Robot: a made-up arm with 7 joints.
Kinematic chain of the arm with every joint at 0, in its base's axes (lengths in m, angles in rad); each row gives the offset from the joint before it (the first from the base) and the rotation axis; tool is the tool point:
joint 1: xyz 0 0 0 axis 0 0.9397 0.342
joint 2: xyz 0 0 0 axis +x
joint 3: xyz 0 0 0 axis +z
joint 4: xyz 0.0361 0 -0.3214 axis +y
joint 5: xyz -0.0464 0 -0.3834 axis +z
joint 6: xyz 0 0 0 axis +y
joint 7: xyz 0 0 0 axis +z
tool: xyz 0 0 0
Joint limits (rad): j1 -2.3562..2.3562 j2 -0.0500..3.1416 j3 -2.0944..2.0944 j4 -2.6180..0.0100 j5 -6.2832..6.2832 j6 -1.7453..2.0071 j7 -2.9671..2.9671
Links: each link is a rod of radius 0.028 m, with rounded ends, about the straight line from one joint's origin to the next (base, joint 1, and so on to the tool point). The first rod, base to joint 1, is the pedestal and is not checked.
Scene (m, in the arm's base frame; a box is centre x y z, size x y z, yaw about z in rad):
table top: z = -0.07
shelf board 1: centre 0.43 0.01 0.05 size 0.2 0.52 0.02 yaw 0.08
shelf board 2: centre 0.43 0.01 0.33 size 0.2 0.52 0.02 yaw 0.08
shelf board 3: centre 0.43 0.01 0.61 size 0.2 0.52 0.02 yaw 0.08
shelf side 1: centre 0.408 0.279 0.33 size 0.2 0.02 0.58 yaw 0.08
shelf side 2: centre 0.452 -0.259 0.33 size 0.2 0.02 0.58 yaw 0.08
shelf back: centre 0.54 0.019 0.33 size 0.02 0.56 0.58 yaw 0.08
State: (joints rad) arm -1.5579 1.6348 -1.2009 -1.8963 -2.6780 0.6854 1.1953
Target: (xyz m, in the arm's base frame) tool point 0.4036 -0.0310 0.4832
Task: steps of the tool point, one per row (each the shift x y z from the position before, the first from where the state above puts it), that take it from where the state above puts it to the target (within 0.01 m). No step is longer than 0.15 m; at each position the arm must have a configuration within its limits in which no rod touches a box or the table.
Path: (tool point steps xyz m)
1: -0.0759 0.0012 0.0184
2: -0.0754 -0.0062 -0.0003
3: -0.0704 -0.0128 -0.0181
4: -0.0005 0.0669 0.0598
5: -0.0185 0.0345 0.0711
6: -0.0141 -0.0161 0.0771
7: 0.0108 -0.0694 0.0658
8: 0.0421 -0.1099 0.0315
9: 0.0812 0.0060 0.0102
10: 0.0835 0.0072 -0.0102

